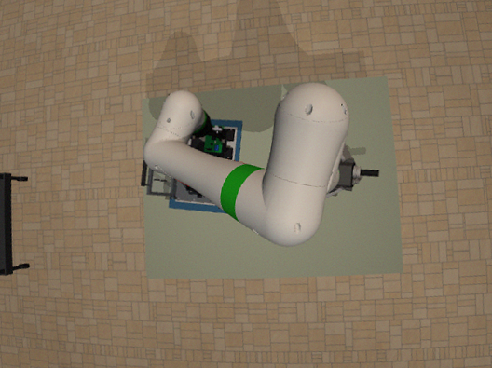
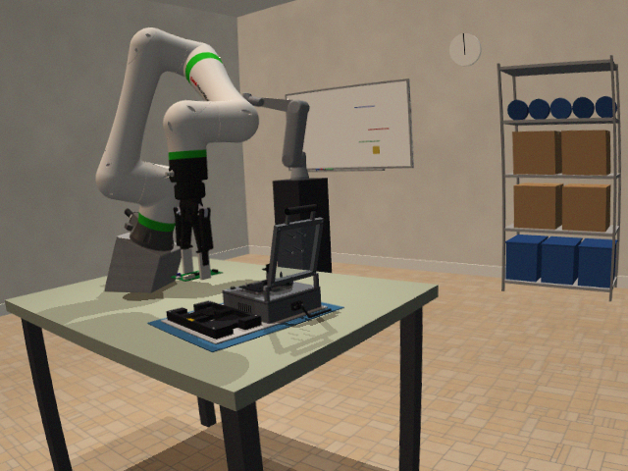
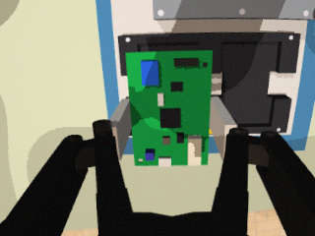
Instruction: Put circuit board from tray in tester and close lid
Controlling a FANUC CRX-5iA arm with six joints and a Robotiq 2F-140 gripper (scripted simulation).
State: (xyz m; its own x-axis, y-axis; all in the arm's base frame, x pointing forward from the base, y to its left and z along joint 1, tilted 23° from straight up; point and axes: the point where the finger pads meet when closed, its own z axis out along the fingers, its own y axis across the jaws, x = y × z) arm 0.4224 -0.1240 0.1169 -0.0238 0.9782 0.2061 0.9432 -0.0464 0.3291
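Right now my hand is 20 mm above the green circuit board. The rest, counted from my hand: lid: 180 mm to the left, 180 mm ahead, 40 mm above.
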